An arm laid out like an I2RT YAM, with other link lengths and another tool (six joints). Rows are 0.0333 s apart.
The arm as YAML. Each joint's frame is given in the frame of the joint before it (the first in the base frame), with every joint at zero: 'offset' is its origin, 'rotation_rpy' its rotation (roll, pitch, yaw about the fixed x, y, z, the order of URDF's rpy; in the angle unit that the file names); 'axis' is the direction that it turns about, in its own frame. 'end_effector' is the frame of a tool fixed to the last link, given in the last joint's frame.
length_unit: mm
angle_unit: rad
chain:
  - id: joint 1
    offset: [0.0, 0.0, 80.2]
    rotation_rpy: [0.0, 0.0, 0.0]
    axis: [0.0, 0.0, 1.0]
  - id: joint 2
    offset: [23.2, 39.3, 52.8]
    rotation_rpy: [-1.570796, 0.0, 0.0]
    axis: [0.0, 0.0, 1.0]
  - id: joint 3
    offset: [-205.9, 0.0, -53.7]
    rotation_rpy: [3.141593, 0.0, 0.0]
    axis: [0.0, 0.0, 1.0]
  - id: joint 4
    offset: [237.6, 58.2, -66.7]
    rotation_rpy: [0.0, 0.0, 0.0]
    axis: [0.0, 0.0, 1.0]
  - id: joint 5
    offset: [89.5, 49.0, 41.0]
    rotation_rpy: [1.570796, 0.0, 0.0]
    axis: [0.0, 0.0, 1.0]
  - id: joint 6
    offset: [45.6, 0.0, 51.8]
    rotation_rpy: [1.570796, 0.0, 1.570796]
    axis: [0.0, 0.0, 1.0]
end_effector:
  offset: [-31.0, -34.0, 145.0]
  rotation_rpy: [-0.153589, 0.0, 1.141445]
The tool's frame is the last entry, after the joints.
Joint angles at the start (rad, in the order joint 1, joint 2, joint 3, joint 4, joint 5, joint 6):
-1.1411 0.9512 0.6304 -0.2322 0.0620 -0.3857
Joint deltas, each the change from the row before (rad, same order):
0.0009 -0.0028 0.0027 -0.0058 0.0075 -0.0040
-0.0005 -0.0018 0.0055 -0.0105 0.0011 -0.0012
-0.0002 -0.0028 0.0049 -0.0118 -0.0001 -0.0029
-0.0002 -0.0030 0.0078 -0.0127 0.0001 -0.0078
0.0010 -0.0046 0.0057 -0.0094 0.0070 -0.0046
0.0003 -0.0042 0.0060 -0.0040 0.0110 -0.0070
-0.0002 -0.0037 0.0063 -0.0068 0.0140 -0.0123
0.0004 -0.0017 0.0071 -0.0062 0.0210 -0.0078
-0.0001 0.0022 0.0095 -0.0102 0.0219 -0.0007
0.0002 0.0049 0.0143 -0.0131 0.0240 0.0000
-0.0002 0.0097 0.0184 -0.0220 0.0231 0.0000
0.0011 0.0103 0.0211 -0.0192 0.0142 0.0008
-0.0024 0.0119 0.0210 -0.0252 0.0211 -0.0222
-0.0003 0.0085 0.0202 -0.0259 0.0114 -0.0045
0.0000 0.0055 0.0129 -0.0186 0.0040 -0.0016
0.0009 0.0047 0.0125 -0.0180 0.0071 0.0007
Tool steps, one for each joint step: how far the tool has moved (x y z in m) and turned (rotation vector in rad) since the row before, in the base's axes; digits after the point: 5 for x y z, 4 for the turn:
-0.00106 -0.00011 0.00067 -0.0025 0.0069 -0.0034
-0.00059 0.00037 0.00071 0.0023 0.0028 -0.0008
-0.00040 0.00087 0.00042 0.0029 0.0040 0.0014
-0.00027 0.00072 0.00152 -0.0005 0.0071 0.0039
-0.00100 0.00009 0.00191 -0.0037 0.0067 -0.0025
-0.00157 -0.00107 0.00311 -0.0100 0.0083 -0.0053
-0.00237 -0.00100 0.00216 -0.0093 0.0153 -0.0057
-0.00331 -0.00185 0.00208 -0.0089 0.0153 -0.0134
-0.00378 -0.00204 0.00112 -0.0023 0.0122 -0.0184
-0.00395 -0.00241 0.00183 -0.0019 0.0130 -0.0202
-0.00421 -0.00181 -0.00009 0.0069 0.0168 -0.0197
-0.00192 -0.00146 0.00180 0.0045 0.0098 -0.0113
-0.00460 -0.00122 -0.00116 0.0066 0.0357 -0.0080
-0.00245 -0.00012 0.00025 0.0097 0.0155 -0.0072
-0.00107 0.00051 -0.00031 0.0090 0.0081 -0.0024
-0.00133 0.00039 0.00005 0.0076 0.0075 -0.0053

